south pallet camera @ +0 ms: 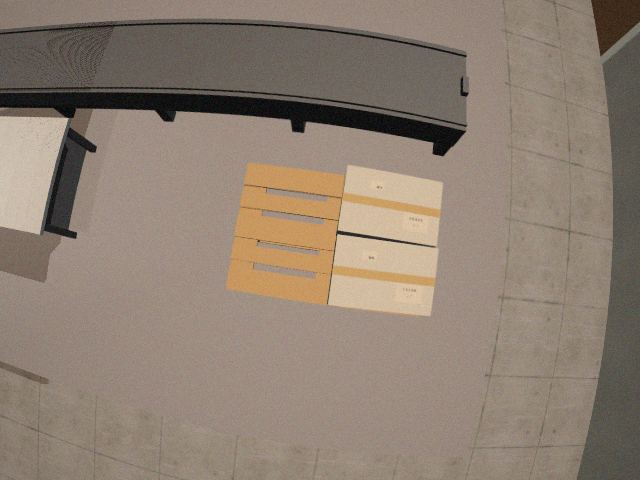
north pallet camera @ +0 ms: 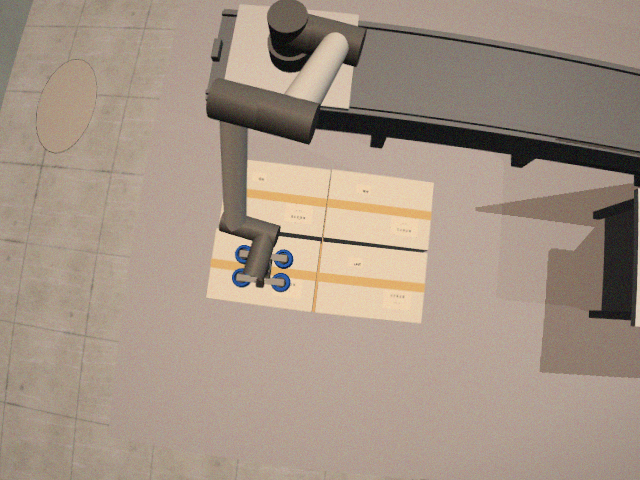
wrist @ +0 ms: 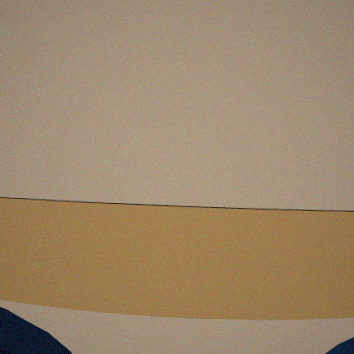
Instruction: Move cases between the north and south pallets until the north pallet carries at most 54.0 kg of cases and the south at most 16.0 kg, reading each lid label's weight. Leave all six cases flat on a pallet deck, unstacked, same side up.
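Frame: origin at the arm's base, x back, y left, z down, level; centimetres.
Where they show: hand at its tool point: (wrist: 196, 226); arm's base at its link origin: (north pallet camera: 291, 53).
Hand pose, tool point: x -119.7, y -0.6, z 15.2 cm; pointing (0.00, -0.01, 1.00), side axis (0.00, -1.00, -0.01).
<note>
Each offset is from my tool point to the top centre of the thing. Level surfaces: height alone.
My gripper (north pallet camera: 261, 267), the four-cup vacuum head, sits against the lid of the near left case @(dy -0.2, dx -0.5, dz -2.4 cm) (north pallet camera: 223, 286) (wrist: 175, 100) on the north pallet. That case lies flat, about level with its neighbours. A blue cup (wrist: 22, 335) shows at the bottom of the wrist view. Beside it are the near right case @(dy +58.5, dx -0.6, dz -1.7 cm) (north pallet camera: 356, 302), the far left case @(dy +0.8, dx +40.2, dz -0.1 cm) (north pallet camera: 284, 180), partly hidden by my arm, and the far right case @(dy +58.6, dx +39.4, dz -1.9 cm) (north pallet camera: 382, 227). On the south pallet (south pallet camera: 284, 229), a far case (south pallet camera: 367, 219) and a near case (south pallet camera: 361, 297) fill the right half. Label weights are too small to read.
The rail (north pallet camera: 465, 62) (south pallet camera: 258, 56) runs behind both pallets, with my carriage (north pallet camera: 248, 56) at its north end. A pale-topped table @(dz -11.2 cm) (south pallet camera: 25, 175) stands between the pallets. A round disc (north pallet camera: 67, 105) marks the floor.
</note>
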